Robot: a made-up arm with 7 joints. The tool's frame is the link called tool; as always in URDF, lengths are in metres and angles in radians.
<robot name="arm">
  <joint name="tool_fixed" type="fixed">
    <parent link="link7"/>
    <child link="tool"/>
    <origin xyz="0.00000 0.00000 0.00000" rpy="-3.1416 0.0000 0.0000"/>
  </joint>
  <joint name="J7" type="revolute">
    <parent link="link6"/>
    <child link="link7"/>
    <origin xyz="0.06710 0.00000 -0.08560" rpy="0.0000 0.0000 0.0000"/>
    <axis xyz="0 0.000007 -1"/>
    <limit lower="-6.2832" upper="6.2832"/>
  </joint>
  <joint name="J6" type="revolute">
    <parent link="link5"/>
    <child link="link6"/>
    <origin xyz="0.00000 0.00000 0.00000" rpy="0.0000 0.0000 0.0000"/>
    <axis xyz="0 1 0.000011"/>
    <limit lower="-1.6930" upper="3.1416"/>
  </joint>
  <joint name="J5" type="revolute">
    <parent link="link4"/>
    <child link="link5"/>
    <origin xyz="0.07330 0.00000 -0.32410" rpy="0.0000 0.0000 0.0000"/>
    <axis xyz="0 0.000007 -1"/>
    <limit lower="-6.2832" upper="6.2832"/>
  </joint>
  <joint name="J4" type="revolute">
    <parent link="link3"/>
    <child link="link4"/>
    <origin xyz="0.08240 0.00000 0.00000" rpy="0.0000 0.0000 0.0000"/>
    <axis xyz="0 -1 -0.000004"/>
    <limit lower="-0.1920" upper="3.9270"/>
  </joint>
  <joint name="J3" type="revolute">
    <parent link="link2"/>
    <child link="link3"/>
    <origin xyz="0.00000 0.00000 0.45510" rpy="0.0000 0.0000 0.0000"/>
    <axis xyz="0 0 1"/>
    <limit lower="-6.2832" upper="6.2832"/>
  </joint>
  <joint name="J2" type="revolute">
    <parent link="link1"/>
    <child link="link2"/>
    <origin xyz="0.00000 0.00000 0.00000" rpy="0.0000 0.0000 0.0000"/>
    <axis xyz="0 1 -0.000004"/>
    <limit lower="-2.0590" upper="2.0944"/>
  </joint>
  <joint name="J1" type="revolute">
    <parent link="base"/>
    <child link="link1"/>
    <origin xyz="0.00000 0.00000 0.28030" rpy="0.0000 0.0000 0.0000"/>
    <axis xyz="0 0 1"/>
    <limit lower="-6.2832" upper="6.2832"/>
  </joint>
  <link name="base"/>
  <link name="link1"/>
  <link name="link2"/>
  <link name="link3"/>
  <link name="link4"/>
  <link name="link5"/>
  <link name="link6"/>
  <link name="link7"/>
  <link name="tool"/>
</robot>
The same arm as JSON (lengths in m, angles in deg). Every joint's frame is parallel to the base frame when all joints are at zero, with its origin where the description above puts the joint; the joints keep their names.
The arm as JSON. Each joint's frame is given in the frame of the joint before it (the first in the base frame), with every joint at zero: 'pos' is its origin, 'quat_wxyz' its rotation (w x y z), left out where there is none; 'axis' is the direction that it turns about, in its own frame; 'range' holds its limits. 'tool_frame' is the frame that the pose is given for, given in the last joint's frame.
{
  "length_unit": "m",
  "angle_unit": "deg",
  "joints": [
    {
      "joint": "J1",
      "pos": [
        0.0,
        0.0,
        0.2803
      ],
      "axis": [
        0.0,
        0.0,
        1.0
      ],
      "range": [
        -360.0,
        360.0
      ]
    },
    {
      "joint": "J2",
      "pos": [
        0.0,
        0.0,
        0.0
      ],
      "axis": [
        0.0,
        1.0,
        0.0
      ],
      "range": [
        -117.97,
        120.0
      ]
    },
    {
      "joint": "J3",
      "pos": [
        0.0,
        0.0,
        0.4551
      ],
      "axis": [
        0.0,
        0.0,
        1.0
      ],
      "range": [
        -360.0,
        360.0
      ]
    },
    {
      "joint": "J4",
      "pos": [
        0.0824,
        0.0,
        0.0
      ],
      "axis": [
        0.0,
        -1.0,
        0.0
      ],
      "range": [
        -11.0,
        225.0
      ]
    },
    {
      "joint": "J5",
      "pos": [
        0.0733,
        0.0,
        -0.3241
      ],
      "axis": [
        0.0,
        0.0,
        -1.0
      ],
      "range": [
        -360.0,
        360.0
      ]
    },
    {
      "joint": "J6",
      "pos": [
        0.0,
        0.0,
        0.0
      ],
      "axis": [
        0.0,
        1.0,
        0.0
      ],
      "range": [
        -97.0,
        180.0
      ]
    },
    {
      "joint": "J7",
      "pos": [
        0.0671,
        0.0,
        -0.0856
      ],
      "axis": [
        0.0,
        0.0,
        -1.0
      ],
      "range": [
        -360.0,
        360.0
      ]
    }
  ],
  "tool_frame": {
    "pos": [
      0.0,
      0.0,
      0.0
    ],
    "quat_wxyz": [
      0.000004,
      1.0,
      0.0,
      0.0
    ]
  }
}

